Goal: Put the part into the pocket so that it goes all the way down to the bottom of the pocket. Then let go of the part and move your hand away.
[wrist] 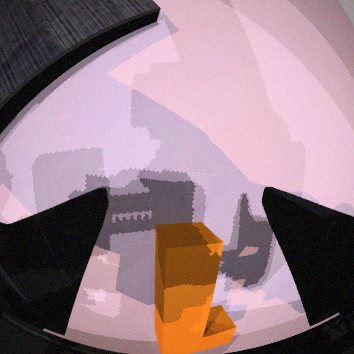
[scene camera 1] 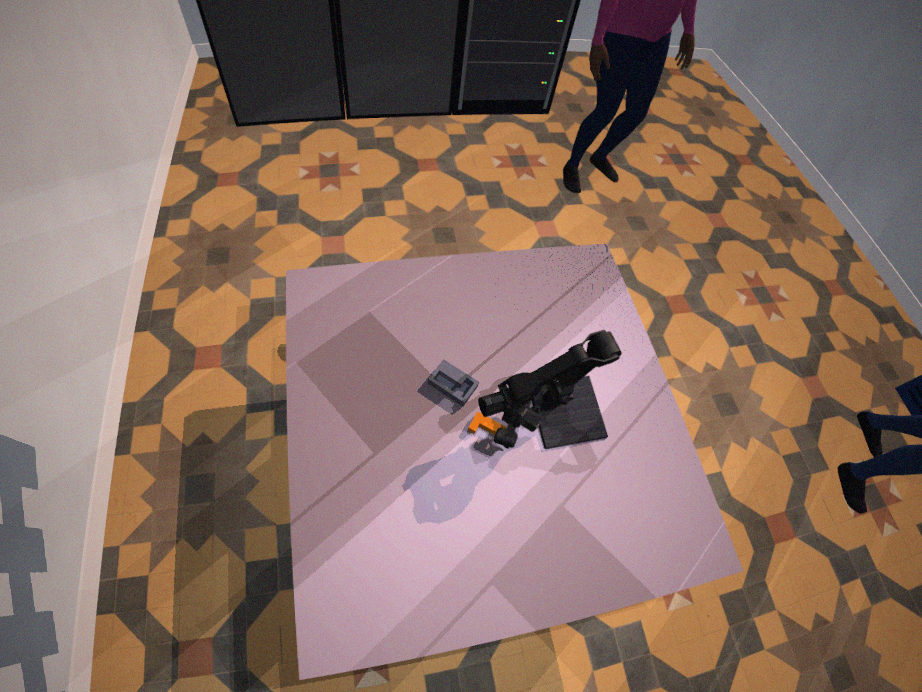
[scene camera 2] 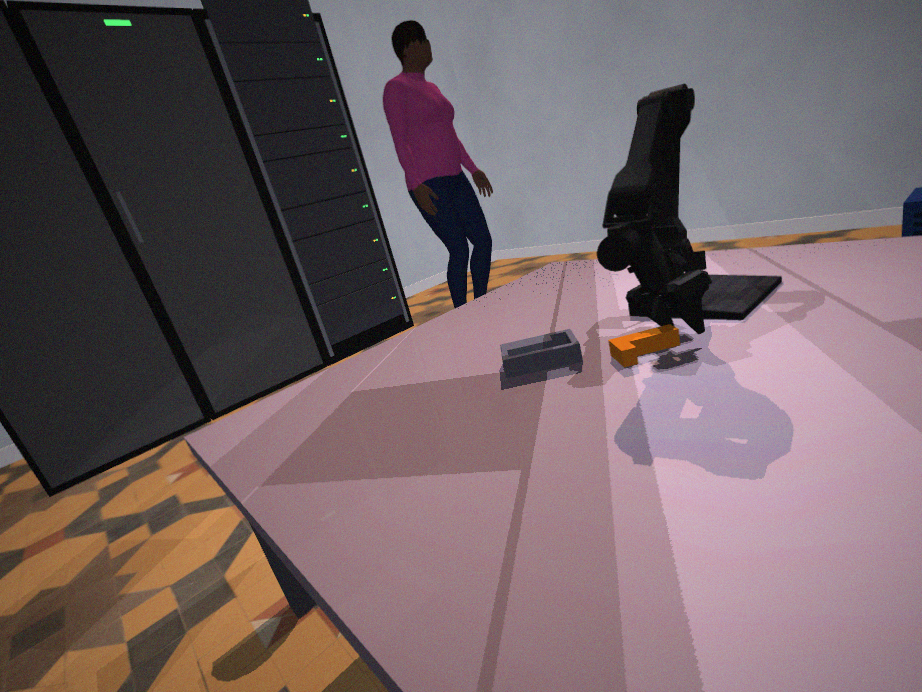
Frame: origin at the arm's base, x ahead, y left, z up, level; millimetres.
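Seen in the pictures: gripper, fingertip midpoint: (wrist: pixel 186 195) (scene camera 2: pixel 686 332); arm's base at its link origin: (scene camera 1: pixel 553 397).
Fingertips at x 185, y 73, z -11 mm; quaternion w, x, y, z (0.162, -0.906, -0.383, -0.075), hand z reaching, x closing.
Pixels of each thing's top centre, then the offset from my fingertips to it. Level surfaces: height alone.
- orange L-shaped part at its top centre: (wrist: pixel 208 312) (scene camera 2: pixel 646 337) (scene camera 1: pixel 488 427) dy -47, dx +61, dz +17 mm
- grey block with the pocket, top centre: (scene camera 2: pixel 537 343) (scene camera 1: pixel 453 380) dy -231, dx +107, dz +24 mm
- pinkish table at its surface level: dz -13 mm
The orange L-shaped part (scene camera 1: pixel 484 423) (scene camera 2: pixel 641 343) (wrist: pixel 184 305) lies flat on the table, its short leg at the end away from the arm's base. The grey block with the pocket (scene camera 1: pixel 444 393) (scene camera 2: pixel 542 362) lies apart from the part, left of it in scene camera 2 and up-left of it in scene camera 1; its pocket opening faces up. The block does not show in the wrist view. My gripper (scene camera 1: pixel 516 427) (scene camera 2: pixel 682 325) (wrist: pixel 186 195) is open and empty, low over the part's far end. In the wrist view the part lies between the widely spread fingers, touching neither.
The arm's dark base plate (scene camera 1: pixel 577 428) (scene camera 2: pixel 744 290) (wrist: pixel 60 45) lies on the pinkish table (scene camera 1: pixel 357 595) (scene camera 2: pixel 417 558), close behind the gripper. Black cabinets (scene camera 1: pixel 394 59) (scene camera 2: pixel 148 186) and a person in a pink top (scene camera 1: pixel 633 81) (scene camera 2: pixel 424 126) stand beyond the table.
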